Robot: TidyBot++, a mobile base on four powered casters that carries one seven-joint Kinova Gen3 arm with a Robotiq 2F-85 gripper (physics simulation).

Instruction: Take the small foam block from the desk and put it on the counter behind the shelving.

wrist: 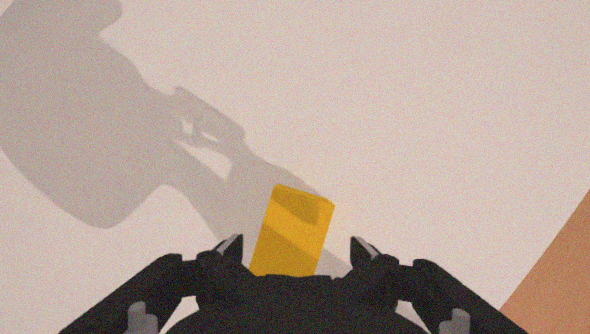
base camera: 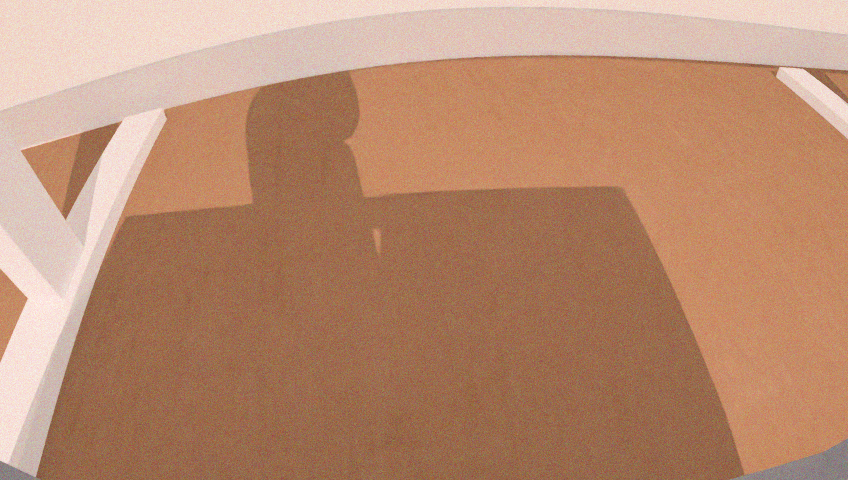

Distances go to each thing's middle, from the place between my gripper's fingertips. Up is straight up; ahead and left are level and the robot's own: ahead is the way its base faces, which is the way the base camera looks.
Now: the small yellow foam block (wrist: 295, 225) 1 cm to the left of my hand and 5 cm below it.
